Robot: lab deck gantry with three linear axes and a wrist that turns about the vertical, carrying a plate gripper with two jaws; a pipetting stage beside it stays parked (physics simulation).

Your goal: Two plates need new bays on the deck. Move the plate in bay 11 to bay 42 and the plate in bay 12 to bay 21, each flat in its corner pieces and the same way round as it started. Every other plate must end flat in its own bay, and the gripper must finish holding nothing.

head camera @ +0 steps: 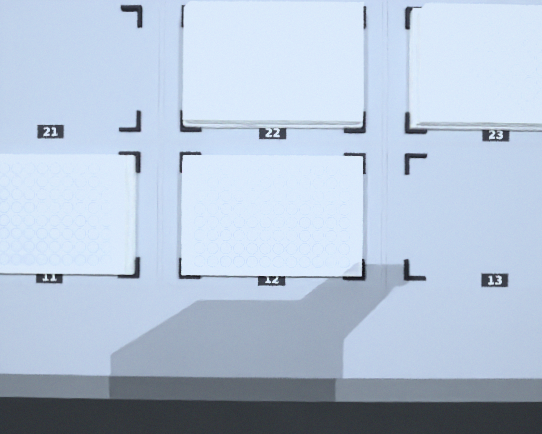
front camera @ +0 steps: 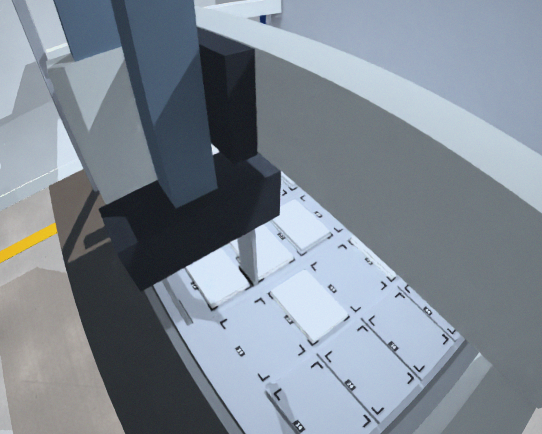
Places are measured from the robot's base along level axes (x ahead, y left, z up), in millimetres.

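Pixels of known places: gripper, between the fingertips: (front camera: 216,295).
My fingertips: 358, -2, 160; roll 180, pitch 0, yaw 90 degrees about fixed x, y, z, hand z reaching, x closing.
Note:
Behind a point stands the place of what it marks, as x, y, z.
The plate in bay 11 (head camera: 60,215) @(81, 42, 14) lies flat at the left of the head view; in the front view the gripper body hides it. The plate in bay 12 (front camera: 217,277) @(246, 42, 14) (head camera: 272,215) @(228, 43, 14) lies flat inside its corner pieces. My gripper (front camera: 222,303) @(358, -2, 160) is open, its two jaws wide apart above the front row near bay 12, one on each side of that plate; its exact height is hard to tell. The jaws do not show in the head view. Bay 21 (head camera: 70,70) @(78, 149, 0) holds no plate where it shows. Bay 42 (front camera: 325,220) @(252, 319, 0) shows partly beside the gantry beam, with no plate visible on that part.
Other plates lie in bay 22 (front camera: 270,255) @(264, 156, 14) (head camera: 272,62) @(227, 149, 14), bay 23 (front camera: 310,306) @(400, 147, 15) (head camera: 480,65) @(371, 148, 14) and bay 32 (front camera: 302,225) @(241, 258, 14). The edge of another plate (front camera: 370,256) @(389, 323, 10) shows beside the large grey gantry beam (front camera: 400,200). Bay 13 (front camera: 260,335) @(387, 44, 0) (head camera: 465,220) @(370, 41, 0) holds no plate.

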